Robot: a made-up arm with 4 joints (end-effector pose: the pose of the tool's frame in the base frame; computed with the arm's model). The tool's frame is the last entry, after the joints.
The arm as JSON. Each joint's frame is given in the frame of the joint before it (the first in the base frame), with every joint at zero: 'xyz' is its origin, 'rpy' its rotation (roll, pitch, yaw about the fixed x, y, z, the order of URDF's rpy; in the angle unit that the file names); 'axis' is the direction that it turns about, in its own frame. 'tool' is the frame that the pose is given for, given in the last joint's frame.
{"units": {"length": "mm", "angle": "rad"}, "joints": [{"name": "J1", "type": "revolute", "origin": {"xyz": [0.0, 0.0, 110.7], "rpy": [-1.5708, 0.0, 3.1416]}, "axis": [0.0, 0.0, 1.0]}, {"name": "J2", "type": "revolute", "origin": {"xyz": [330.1, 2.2, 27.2], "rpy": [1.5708, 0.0, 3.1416]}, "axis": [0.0, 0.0, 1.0]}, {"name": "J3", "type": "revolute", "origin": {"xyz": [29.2, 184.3, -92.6], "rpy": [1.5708, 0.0, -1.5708]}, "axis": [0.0, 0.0, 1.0]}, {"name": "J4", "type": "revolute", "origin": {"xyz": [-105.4, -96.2, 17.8], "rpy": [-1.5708, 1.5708, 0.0]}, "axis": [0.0, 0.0, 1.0]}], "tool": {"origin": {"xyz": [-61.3, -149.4, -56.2], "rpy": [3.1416, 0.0, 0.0]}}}
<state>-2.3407 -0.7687 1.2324 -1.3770</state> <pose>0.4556 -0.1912 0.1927 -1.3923 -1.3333 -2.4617</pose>
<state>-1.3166 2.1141 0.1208 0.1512</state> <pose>0.1237 0.0550 0.5711 -1.5350 0.7914 -1.8395</pose>
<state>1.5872 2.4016 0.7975 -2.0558</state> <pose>-0.3540 0.2088 -0.3159 0.5876 -0.9075 0.1221</pose>
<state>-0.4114 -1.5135 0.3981 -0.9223</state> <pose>-0.0393 -0.1822 0.4068 0.0070 0.0333 2.4403</pose>
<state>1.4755 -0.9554 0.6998 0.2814</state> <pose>-0.1990 -0.0575 -0.1693 -0.9954 -1.7805 0.1005</pose>
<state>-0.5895 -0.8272 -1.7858 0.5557</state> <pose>0.0194 -0.2325 0.2307 1.4803 1.6212 -0.2301</pose>
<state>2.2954 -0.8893 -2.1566 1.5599</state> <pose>0.0257 -0.0841 0.1258 0.5403 -0.1364 0.4262</pose>
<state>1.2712 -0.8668 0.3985 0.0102</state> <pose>-0.2918 -0.1185 -0.1104 -0.8705 -1.3468 0.4991</pose>
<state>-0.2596 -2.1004 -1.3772 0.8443</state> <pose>-0.0464 0.2087 0.2872 0.2871 1.6845 1.0512</pose>
